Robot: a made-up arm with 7 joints.
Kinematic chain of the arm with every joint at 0, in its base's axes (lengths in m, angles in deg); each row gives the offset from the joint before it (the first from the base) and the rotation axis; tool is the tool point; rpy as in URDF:
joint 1: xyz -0.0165 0.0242 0.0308 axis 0 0.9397 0.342
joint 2: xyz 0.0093 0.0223 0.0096 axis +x
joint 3: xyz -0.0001 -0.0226 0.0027 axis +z
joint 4: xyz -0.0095 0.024 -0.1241 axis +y
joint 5: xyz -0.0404 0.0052 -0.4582 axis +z
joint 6: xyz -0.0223 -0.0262 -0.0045 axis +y
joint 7: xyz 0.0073 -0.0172 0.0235 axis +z
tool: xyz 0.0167 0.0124 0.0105 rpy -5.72 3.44 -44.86
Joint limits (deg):
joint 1: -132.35..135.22
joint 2: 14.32..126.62
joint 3: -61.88..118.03
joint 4: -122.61..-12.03
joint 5: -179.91..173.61
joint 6: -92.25..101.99
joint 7: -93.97..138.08
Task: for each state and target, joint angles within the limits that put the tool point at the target. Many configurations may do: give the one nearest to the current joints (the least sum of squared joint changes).
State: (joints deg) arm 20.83 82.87 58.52 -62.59 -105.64 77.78 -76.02
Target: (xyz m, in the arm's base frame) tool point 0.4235 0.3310 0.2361
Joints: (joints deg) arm 36.94 119.32 41.18 -69.39 -104.85 92.70 -71.63
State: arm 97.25 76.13 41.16 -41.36 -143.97 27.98 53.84
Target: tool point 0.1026 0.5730 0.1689
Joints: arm 86.15 109.04 52.03 -28.38 -144.59 37.13 49.48
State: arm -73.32 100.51 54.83 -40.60 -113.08 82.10 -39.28
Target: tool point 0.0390 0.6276 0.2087
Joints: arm -63.69 102.41 59.62 -13.96 -118.79 71.74 -40.98
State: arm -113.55 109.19 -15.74 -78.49 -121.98 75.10 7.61
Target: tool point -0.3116 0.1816 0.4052
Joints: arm -118.56 92.19 24.12 -88.56 -123.61 50.74 17.61
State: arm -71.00 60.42 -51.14 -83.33 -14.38 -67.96 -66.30
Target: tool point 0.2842 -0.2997 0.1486
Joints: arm -82.24 42.11 -52.27 -100.06 -12.94 -67.93 -66.58
